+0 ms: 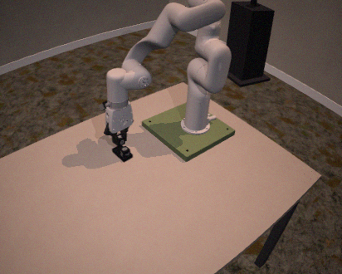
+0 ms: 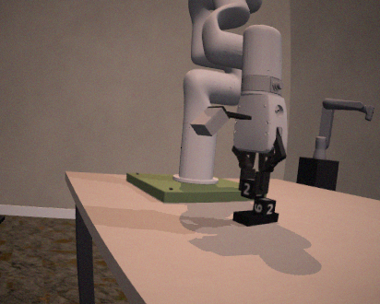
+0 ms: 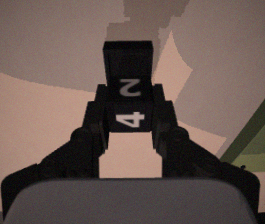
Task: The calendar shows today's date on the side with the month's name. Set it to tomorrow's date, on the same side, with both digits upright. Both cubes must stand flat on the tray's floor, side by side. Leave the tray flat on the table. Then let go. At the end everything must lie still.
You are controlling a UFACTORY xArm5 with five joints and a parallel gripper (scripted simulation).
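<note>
Right now the black calendar tray is 70 mm below my hand and 20 mm to the left of it.
</note>
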